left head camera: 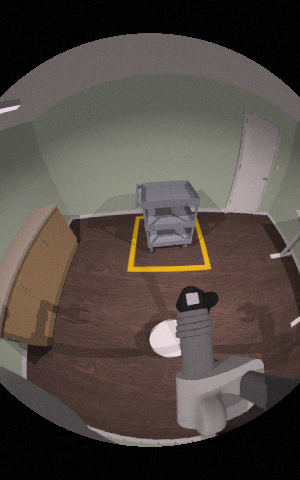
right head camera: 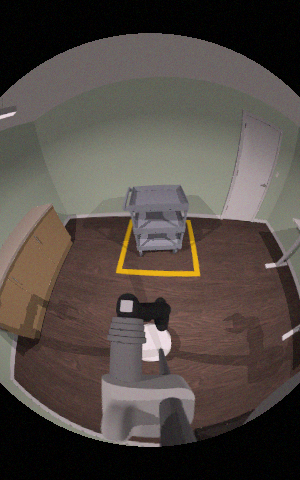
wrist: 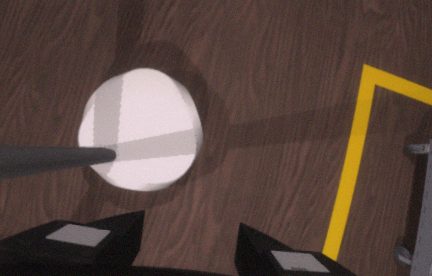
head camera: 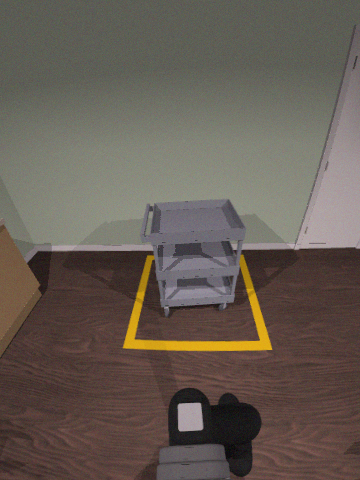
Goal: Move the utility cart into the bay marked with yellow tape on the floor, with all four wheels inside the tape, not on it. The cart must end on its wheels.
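Seen in the pictures: gripper, fingertip midpoint: (wrist: 190, 236); robot's base, origin of the base link: (left head camera: 169, 337) (right head camera: 150, 341) (wrist: 148, 133).
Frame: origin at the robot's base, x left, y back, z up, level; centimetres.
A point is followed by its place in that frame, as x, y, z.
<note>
The grey three-shelf utility cart (head camera: 197, 235) {-11.1, -117.1, 80.4} (left head camera: 170, 193) {-14.9, -140.6, 76.7} (right head camera: 159, 196) {-14.0, -143.6, 76.7} stands upright, its handle at the left. The yellow tape (head camera: 197, 345) {-8.9, -88.3, -2.6} (left head camera: 170, 268) {-9.7, -87.6, -2.6} (right head camera: 157, 273) {-8.6, -86.8, -2.6} (wrist: 350, 165) {2.0, -88.1, -2.6} outlines the bay around it. The near left wheel (head camera: 167, 311) {14.1, -115.5, 5.8} and near right wheel (head camera: 222, 306) {-33.3, -118.0, 4.7} are on the floor inside the tape, clear of the near strip. The far wheels and the far tape strip are hidden behind the cart. My gripper (wrist: 190, 236) {-8.7, -18.0, 87.3} is open and empty, above the floor on the near side of the bay, apart from the cart. The cart's near edge shows at the right of the wrist view.
A green wall (head camera: 165, 150) {9.1, -211.8, 114.9} stands close behind the cart. A wooden cabinet (head camera: 15, 285) {143.3, -123.8, 35.0} (left head camera: 45, 270) {147.0, -64.0, 45.2} (right head camera: 35, 270) {147.4, -57.0, 46.0} is at the left, and a white door (head camera: 335, 175) {-159.8, -197.1, 90.4} (left head camera: 255, 165) {-182.4, -195.5, 109.1} (right head camera: 252, 170) {-178.6, -195.7, 110.1} at the back right. A white round part (left head camera: 165, 339) {4.8, 0.8, 18.7} (right head camera: 157, 347) {-7.2, 5.2, 18.8} (wrist: 145, 110) {6.4, -0.8, 18.7} shows low near my arm.
</note>
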